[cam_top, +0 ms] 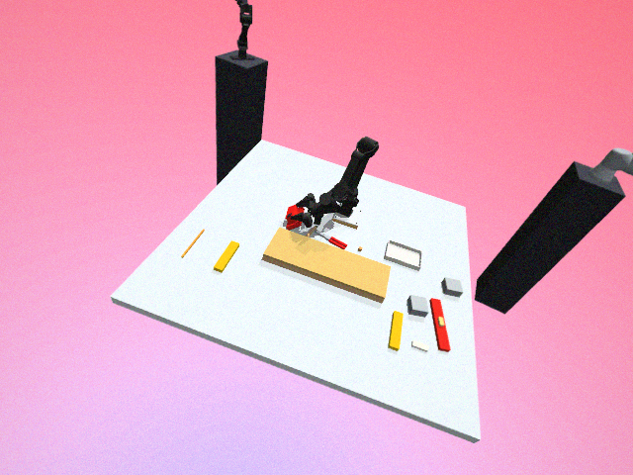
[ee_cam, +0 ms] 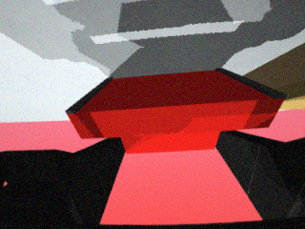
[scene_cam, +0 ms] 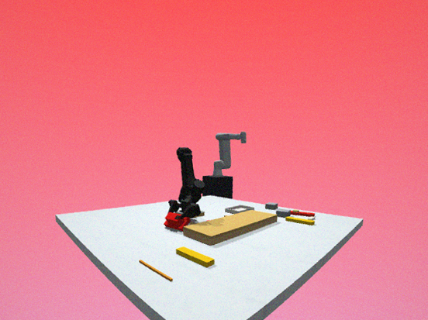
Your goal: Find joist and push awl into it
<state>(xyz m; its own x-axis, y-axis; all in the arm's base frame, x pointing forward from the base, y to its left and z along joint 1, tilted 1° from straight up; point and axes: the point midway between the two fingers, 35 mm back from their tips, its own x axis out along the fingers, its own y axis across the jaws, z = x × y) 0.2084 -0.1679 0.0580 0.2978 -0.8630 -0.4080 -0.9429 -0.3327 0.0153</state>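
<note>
My gripper tip is 1 cm short of the red stud finder, 1 cm to the right of it and 1 cm above it. Round my gripper tip: awl (3 cm behind, 12 cm to the left, 5 cm below); orange pencil (36 cm ahead, 26 cm to the right, 6 cm below); red-handled tool (1 cm behind, 20 cm to the left, 6 cm below).
</note>
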